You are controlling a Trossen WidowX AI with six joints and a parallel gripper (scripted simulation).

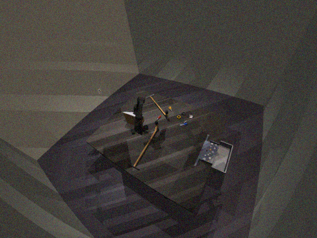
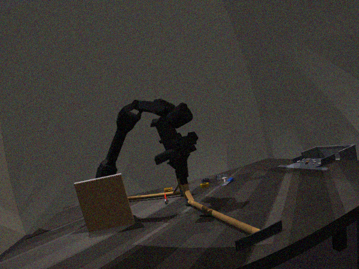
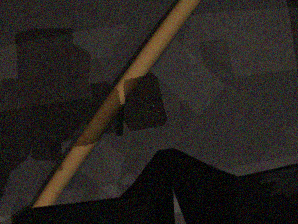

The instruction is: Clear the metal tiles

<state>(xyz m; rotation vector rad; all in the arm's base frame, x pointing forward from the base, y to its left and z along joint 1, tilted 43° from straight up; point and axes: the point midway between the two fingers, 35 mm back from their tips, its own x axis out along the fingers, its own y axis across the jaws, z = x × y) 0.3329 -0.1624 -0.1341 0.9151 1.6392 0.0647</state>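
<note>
Now: gripper tip 60 mm short of the long scraper, 10 mm to the left of it and 100 mm above it. From my gripper tip the other things lie so: red-handled tool (100 mm behind, 410 mm to the left, 150 mm below); blue piece (240 mm ahead, 520 mm to the left, 160 mm below); yellow ring (120 mm ahead, 590 mm to the left, 150 mm below).
</note>
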